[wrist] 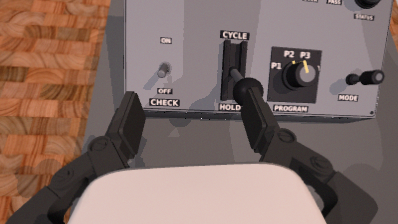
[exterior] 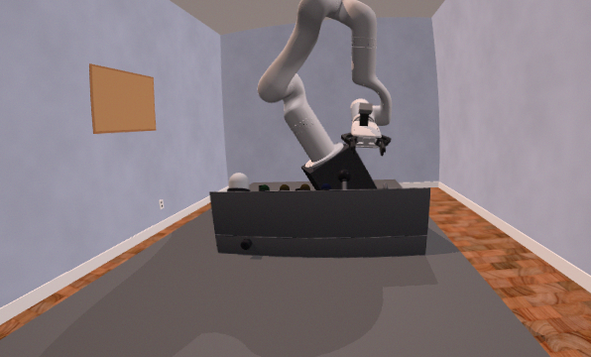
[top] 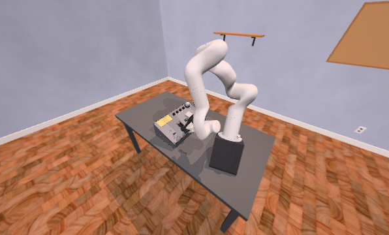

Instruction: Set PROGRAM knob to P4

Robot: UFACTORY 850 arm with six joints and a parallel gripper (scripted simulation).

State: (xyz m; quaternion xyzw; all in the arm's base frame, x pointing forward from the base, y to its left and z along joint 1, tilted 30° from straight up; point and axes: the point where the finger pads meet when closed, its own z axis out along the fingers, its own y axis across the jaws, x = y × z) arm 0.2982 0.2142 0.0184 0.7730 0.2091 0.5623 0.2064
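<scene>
Now: hand 8 cm short of the black ball-ended lever, 7 cm to the left of it and 10 cm above it. The rest, counted from my hand: mode knob 12 cm ahead, 31 cm to the right, 11 cm below; grey console 14 cm ahead, 13 cm to the right, 13 cm below; check toggle 10 cm ahead, 5 cm to the left, 11 cm below.
</scene>
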